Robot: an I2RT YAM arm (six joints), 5 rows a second.
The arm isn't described. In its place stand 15 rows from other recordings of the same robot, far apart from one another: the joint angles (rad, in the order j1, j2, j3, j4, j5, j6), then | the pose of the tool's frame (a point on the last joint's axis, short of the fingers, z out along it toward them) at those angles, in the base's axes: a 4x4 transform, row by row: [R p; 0 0 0 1], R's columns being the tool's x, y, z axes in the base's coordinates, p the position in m.
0.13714, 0.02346, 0.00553, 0.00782, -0.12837, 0.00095 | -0.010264 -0.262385 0.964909 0.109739; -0.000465 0.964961 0.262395 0.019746; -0.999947 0.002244 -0.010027 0.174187; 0 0 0 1
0.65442, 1.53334, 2.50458, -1.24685, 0.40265, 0.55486 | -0.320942 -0.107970 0.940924 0.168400; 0.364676 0.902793 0.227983 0.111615; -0.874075 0.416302 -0.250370 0.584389; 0 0 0 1
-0.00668, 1.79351, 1.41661, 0.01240, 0.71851, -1.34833 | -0.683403 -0.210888 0.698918 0.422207; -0.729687 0.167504 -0.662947 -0.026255; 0.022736 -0.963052 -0.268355 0.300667; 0 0 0 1
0.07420, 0.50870, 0.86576, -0.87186, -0.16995, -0.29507 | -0.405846 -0.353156 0.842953 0.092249; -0.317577 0.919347 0.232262 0.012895; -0.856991 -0.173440 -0.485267 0.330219; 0 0 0 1
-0.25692, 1.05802, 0.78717, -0.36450, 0.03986, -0.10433 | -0.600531 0.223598 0.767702 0.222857; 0.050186 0.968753 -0.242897 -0.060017; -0.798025 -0.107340 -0.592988 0.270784; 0 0 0 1
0.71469, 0.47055, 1.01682, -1.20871, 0.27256, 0.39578 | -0.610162 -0.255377 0.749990 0.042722; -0.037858 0.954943 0.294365 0.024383; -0.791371 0.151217 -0.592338 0.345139; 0 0 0 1
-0.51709, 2.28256, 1.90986, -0.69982, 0.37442, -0.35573 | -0.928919 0.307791 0.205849 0.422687; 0.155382 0.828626 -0.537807 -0.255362; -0.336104 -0.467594 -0.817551 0.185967; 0 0 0 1
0.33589, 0.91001, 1.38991, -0.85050, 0.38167, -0.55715 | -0.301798 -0.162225 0.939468 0.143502; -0.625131 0.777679 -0.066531 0.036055; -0.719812 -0.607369 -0.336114 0.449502; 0 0 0 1
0.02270, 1.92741, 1.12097, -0.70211, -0.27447, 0.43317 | -0.921895 0.383700 0.053710 0.331461; 0.383212 0.882602 0.272326 0.017177; 0.057087 0.271638 -0.960705 0.117511; 0 0 0 1
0.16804, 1.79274, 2.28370, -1.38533, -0.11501, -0.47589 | -0.574838 -0.562865 0.593922 0.328955; -0.559121 0.800144 0.217149 0.059948; -0.597449 -0.207249 -0.774663 0.454165; 0 0 0 1
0.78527, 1.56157, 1.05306, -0.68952, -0.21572, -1.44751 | 0.659105 -0.745340 0.100250 0.207049; -0.711839 -0.575289 0.402899 0.217771; -0.242624 -0.336914 -0.909738 0.209310; 0 0 0 1
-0.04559, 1.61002, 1.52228, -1.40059, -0.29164, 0.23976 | -0.962341 0.255835 0.091916 0.288738; 0.271582 0.919673 0.283629 -0.002926; -0.011971 0.297911 -0.954519 0.307869; 0 0 0 1
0.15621, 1.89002, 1.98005, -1.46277, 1.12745, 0.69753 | -0.672387 0.705520 0.223912 0.359661; 0.173035 0.443939 -0.879191 0.024090; -0.719690 -0.552412 -0.420579 0.358423; 0 0 0 1
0.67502, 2.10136, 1.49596, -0.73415, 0.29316, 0.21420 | -0.858724 -0.372523 0.351881 0.329607; -0.426711 0.900048 -0.088490 0.250660; -0.283745 -0.226140 -0.931853 0.145913; 0 0 0 1
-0.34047, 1.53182, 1.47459, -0.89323, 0.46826, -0.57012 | -0.939978 0.045081 0.338243 0.295537; -0.177962 0.780993 -0.598648 -0.121744; -0.291154 -0.622910 -0.726094 0.337128; 0 0 0 1
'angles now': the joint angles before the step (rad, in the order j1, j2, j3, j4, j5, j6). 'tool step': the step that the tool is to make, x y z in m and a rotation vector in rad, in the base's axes. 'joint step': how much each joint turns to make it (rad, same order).
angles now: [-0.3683 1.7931 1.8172 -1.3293 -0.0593 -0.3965]
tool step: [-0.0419 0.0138 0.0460 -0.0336 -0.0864 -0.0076]
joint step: [-0.0072 -0.1554 0.0004 -0.0630 0.0000 0.0004]
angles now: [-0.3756 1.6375 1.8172 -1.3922 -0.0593 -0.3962]
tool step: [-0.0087 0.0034 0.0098 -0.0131 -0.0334 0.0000]
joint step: [-0.0001 -0.0353 -0.0007 0.0013 -0.0001 -0.0001]
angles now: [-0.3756 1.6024 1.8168 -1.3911 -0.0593 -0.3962]
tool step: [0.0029 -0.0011 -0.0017 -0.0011 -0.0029 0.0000]
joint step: [0.0001 0.0073 -0.0004 0.0109 0.0000 0.0001]
